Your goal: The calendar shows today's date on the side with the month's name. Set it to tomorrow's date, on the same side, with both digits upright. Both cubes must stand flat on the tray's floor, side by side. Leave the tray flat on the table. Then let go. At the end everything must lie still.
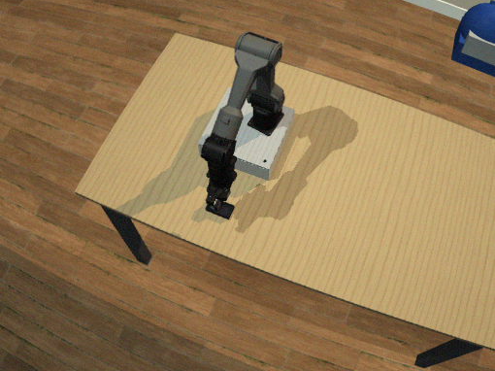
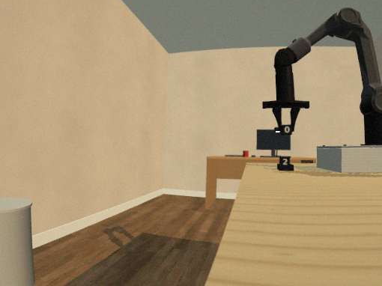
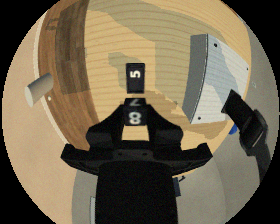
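My gripper is now 100 mm above the black calendar cube, 30 mm to the left of it and 10 mm short of it. The rest, counted from my hand: calendar tray 110 mm below, 20 mm to the right.
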